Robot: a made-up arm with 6 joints. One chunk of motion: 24 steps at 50 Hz.
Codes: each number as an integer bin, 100 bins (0 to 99) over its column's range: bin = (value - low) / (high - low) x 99, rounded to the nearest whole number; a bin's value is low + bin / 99 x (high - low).
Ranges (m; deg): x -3.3..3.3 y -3.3..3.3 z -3.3..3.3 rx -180..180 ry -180..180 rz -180..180
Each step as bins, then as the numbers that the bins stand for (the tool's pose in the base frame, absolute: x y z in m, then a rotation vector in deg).
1 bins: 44 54 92 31 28 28
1 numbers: -0.3667 0.3000 2.8333 -67.27 -78.18 -78.18
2 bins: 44 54 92 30 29 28
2 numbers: -0.3667 0.3000 2.8333 -70.91 -74.55 -78.18
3 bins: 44 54 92 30 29 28
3 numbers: -0.3667 0.3000 2.8333 -70.91 -74.55 -78.18
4 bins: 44 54 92 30 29 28
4 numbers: -0.3667 0.3000 2.8333 -70.91 -74.55 -78.18
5 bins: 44 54 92 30 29 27
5 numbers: -0.3667 0.3000 2.8333 -70.91 -74.55 -81.82
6 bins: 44 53 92 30 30 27
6 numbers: -0.3667 0.2333 2.8333 -70.91 -70.91 -81.82
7 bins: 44 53 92 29 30 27
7 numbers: -0.3667 0.2333 2.8333 -74.55 -70.91 -81.82
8 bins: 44 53 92 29 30 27
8 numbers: -0.3667 0.2333 2.8333 -74.55 -70.91 -81.82
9 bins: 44 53 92 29 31 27
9 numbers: -0.3667 0.2333 2.8333 -74.55 -67.27 -81.82
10 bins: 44 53 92 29 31 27
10 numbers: -0.3667 0.2333 2.8333 -74.55 -67.27 -81.82
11 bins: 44 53 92 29 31 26
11 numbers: -0.3667 0.2333 2.8333 -74.55 -67.27 -85.45
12 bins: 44 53 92 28 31 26
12 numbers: -0.3667 0.2333 2.8333 -78.18 -67.27 -85.45
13 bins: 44 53 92 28 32 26
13 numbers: -0.3667 0.2333 2.8333 -78.18 -63.64 -85.45
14 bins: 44 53 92 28 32 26
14 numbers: -0.3667 0.2333 2.8333 -78.18 -63.64 -85.45
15 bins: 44 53 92 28 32 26
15 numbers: -0.3667 0.2333 2.8333 -78.18 -63.64 -85.45
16 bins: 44 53 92 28 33 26
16 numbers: -0.3667 0.2333 2.8333 -78.18 -60.00 -85.45
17 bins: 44 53 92 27 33 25
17 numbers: -0.3667 0.2333 2.8333 -81.82 -60.00 -89.09
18 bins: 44 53 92 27 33 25
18 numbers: -0.3667 0.2333 2.8333 -81.82 -60.00 -89.09
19 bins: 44 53 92 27 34 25
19 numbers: -0.3667 0.2333 2.8333 -81.82 -56.36 -89.09
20 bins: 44 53 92 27 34 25
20 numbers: -0.3667 0.2333 2.8333 -81.82 -56.36 -89.09
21 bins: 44 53 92 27 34 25
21 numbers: -0.3667 0.2333 2.8333 -81.82 -56.36 -89.09
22 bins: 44 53 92 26 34 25
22 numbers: -0.3667 0.2333 2.8333 -85.45 -56.36 -89.09
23 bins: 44 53 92 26 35 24
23 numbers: -0.3667 0.2333 2.8333 -85.45 -52.73 -92.73
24 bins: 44 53 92 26 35 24
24 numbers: -0.3667 0.2333 2.8333 -85.45 -52.73 -92.73
